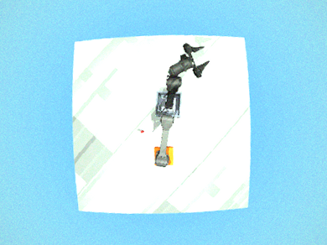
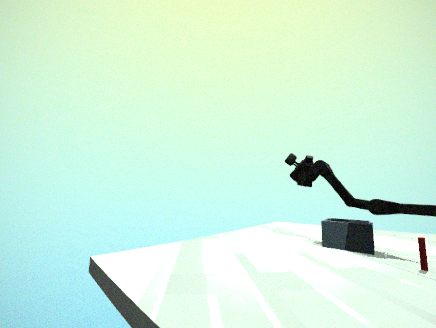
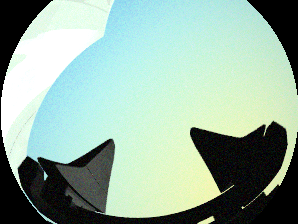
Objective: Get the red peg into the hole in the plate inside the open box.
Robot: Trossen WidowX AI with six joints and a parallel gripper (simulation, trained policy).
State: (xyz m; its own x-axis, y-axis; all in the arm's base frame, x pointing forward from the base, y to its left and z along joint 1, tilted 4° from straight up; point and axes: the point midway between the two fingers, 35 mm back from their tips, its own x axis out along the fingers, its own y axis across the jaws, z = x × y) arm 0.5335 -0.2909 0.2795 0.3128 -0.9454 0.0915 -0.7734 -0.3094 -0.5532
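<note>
Right now my gripper tip is 430 mm to the right of the red peg, 350 mm past it and 320 mm above it. The rest, counted from my gripper tip: grey box (330 mm below, 230 mm to the left, 200 mm behind); grey plate (310 mm below, 230 mm to the left, 200 mm behind).
</note>
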